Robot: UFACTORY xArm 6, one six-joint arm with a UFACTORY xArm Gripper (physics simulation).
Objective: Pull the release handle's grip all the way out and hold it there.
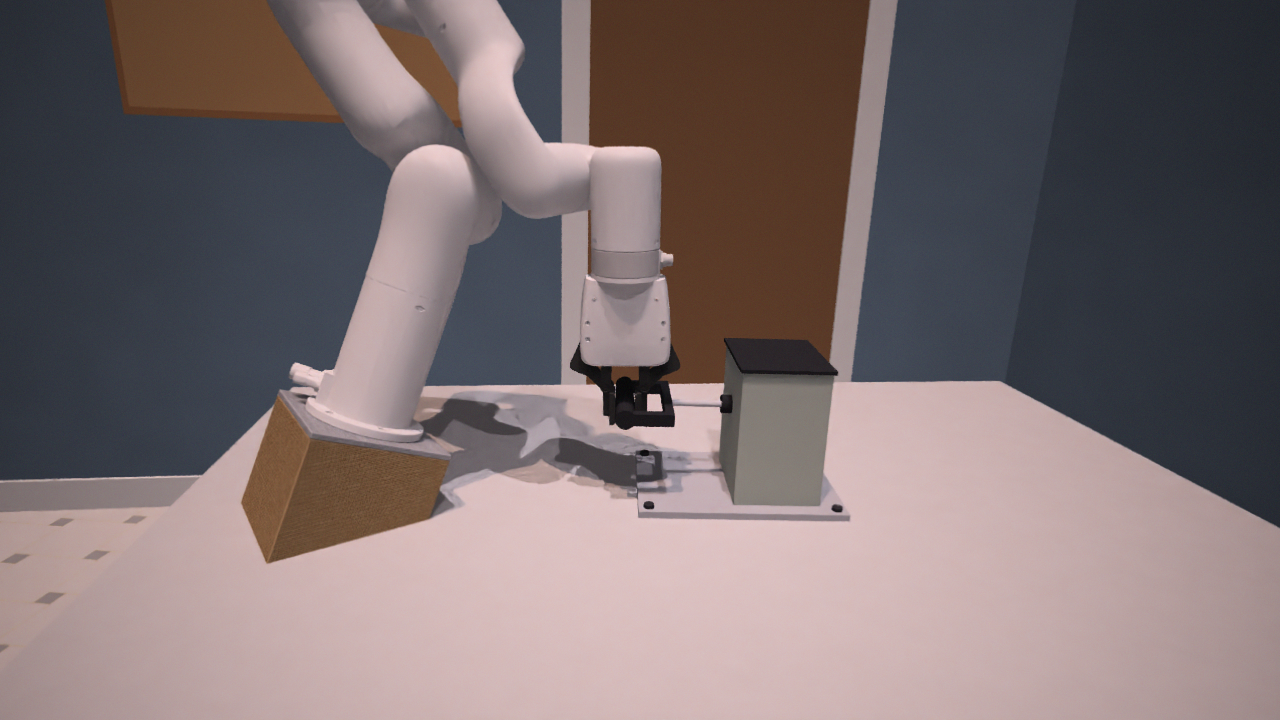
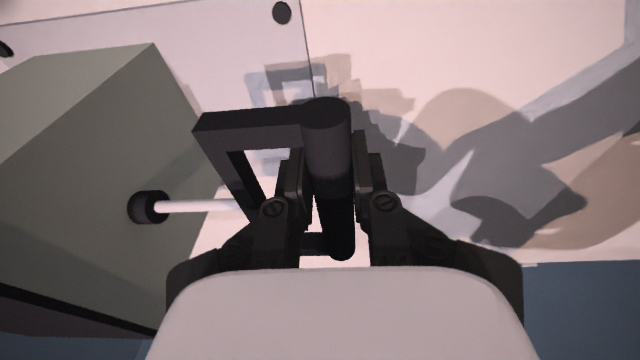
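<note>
The release handle's grip [image 1: 624, 404] [image 2: 327, 150] is a black round bar at the outer end of a black rectangular frame [image 1: 666, 417] [image 2: 250, 122]. A thin pale rod [image 1: 698, 402] [image 2: 192, 205] joins the frame to a black collar [image 1: 725, 403] [image 2: 147, 206] on the side of a grey-green box [image 1: 776, 438] [image 2: 100, 165]. A length of the rod shows between frame and collar. My gripper [image 1: 626, 402] [image 2: 330, 152] points down and is shut on the grip, one finger inside the frame and one outside. The far part of the frame is partly hidden by a finger.
The box has a black lid [image 1: 778, 355] and stands on a pale base plate [image 1: 698, 507] [image 2: 225, 45] with black bolts at its corners. The plate lies on the white table [image 1: 581, 617]. The arm's wooden base block [image 1: 349, 492] stands at the left.
</note>
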